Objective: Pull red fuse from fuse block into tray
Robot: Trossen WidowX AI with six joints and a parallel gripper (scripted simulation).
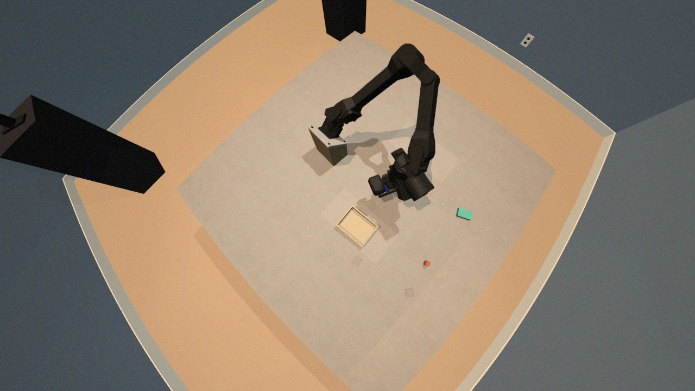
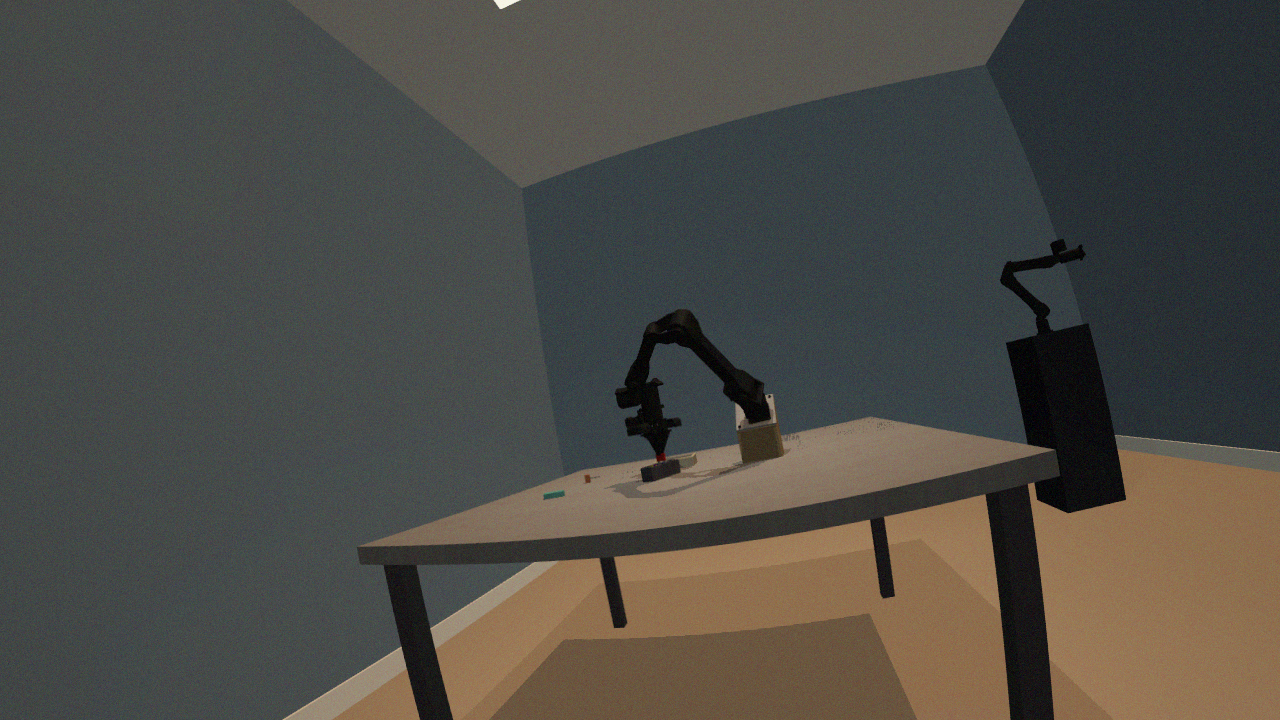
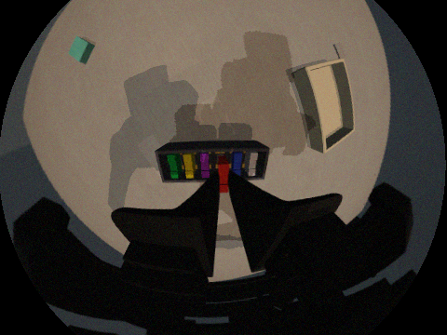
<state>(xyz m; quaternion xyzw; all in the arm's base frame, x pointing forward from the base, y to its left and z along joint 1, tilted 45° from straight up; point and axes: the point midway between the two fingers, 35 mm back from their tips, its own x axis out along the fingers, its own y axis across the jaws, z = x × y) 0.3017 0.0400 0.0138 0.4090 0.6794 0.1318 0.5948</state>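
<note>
My gripper tip is 200 mm to the left of the tan tray, 60 mm above it and 10 mm short of it. Round my gripper tip: red fuse 10 mm below; then teal block 290 mm ahead, 140 mm to the left, 60 mm below; then small orange cube 300 mm ahead, 120 mm to the right, 50 mm below.
</note>
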